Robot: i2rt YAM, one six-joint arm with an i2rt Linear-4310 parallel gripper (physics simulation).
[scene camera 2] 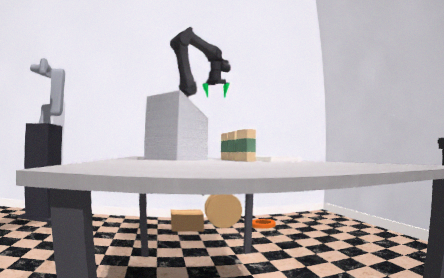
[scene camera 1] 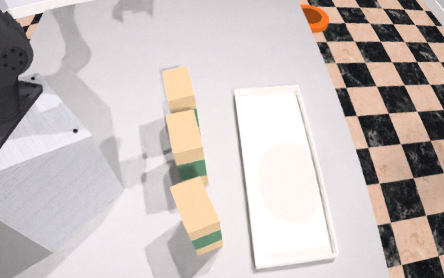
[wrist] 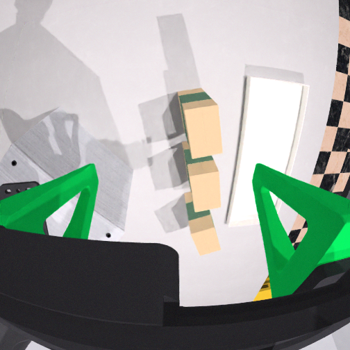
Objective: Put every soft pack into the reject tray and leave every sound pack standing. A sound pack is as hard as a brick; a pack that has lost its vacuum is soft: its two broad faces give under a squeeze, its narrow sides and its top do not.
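Frame: origin at the arm's base, x ahead, y left, z up, level; millimetres.
Seen in the pictures: gripper, fingertip midpoint: (scene camera 2: 216, 97); arm's base, link origin: (scene camera 2: 177, 107) (scene camera 1: 2, 116).
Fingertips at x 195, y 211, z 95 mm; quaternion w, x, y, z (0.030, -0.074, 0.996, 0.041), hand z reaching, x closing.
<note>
Offsets run from my fingertips to a thing's middle.
Three tan packs with green bands stand upright in a row: a far one {47 mm right, 65 mm ahead, 271 mm down} (scene camera 1: 178, 85) (wrist: 203, 129), a middle one {156 mm right, 92 mm ahead, 271 mm down} (scene camera 1: 184, 131) (wrist: 204, 186) and a near one {286 mm right, 124 mm ahead, 271 mm down} (scene camera 1: 195, 206) (scene camera 2: 246, 145) (wrist: 205, 238), turned a little more than the others. Their firmness cannot be told by sight. The white reject tray {144 mm right, 270 mm ahead, 330 mm down} (scene camera 1: 241, 150) (wrist: 243, 112) lies flat to their right, and no pack shows in it. My gripper (scene camera 2: 216, 95) (wrist: 174, 172) is open, with nothing between its green fingers, high above the table and left of the row in scene camera 2. The gripper does not show in scene camera 1.
The grey block (scene camera 1: 55, 185) (scene camera 2: 162, 127) (wrist: 100, 155) under the arm stands left of the packs. The table edge (scene camera 2: 225, 185) runs beyond the tray. An orange ring (scene camera 1: 322, 22) (scene camera 2: 263, 226), a tan box (scene camera 2: 187, 221) and a round disc (scene camera 2: 223, 210) are on the floor.
</note>
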